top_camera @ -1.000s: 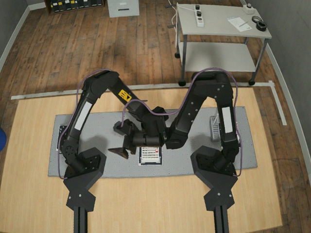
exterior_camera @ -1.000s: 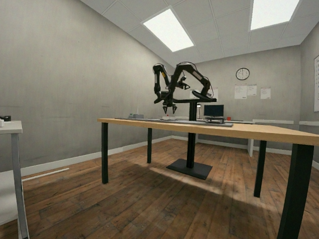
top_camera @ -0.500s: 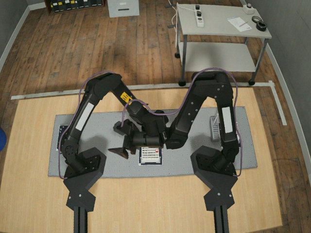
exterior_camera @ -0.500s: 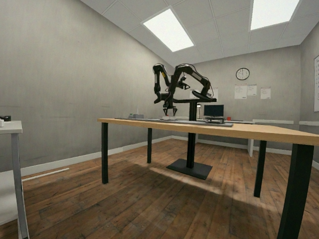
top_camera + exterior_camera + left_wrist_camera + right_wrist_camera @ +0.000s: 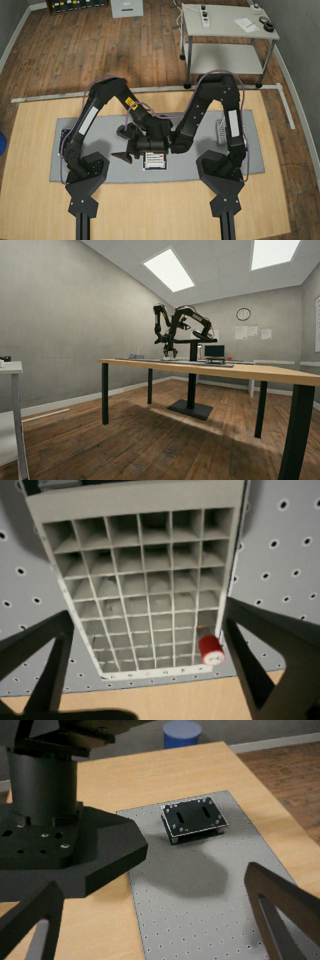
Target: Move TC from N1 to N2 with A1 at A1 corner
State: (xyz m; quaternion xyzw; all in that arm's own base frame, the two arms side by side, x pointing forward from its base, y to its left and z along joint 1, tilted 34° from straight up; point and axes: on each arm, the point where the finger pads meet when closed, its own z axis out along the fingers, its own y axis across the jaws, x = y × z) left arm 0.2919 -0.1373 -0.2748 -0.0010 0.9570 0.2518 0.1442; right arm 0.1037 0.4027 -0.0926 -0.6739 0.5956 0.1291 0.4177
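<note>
Now: the white tube carrier TC 1 cm ahead of my left hand and 1 cm below it. From my left hand the other things lie so: grey forceps holder H1: 11 cm ahead, 35 cm to the right, 2 cm below; transfer nest N1: 1 cm ahead, 3 cm below; black raised nest N2: 7 cm ahead, 45 cm to the left.
</note>
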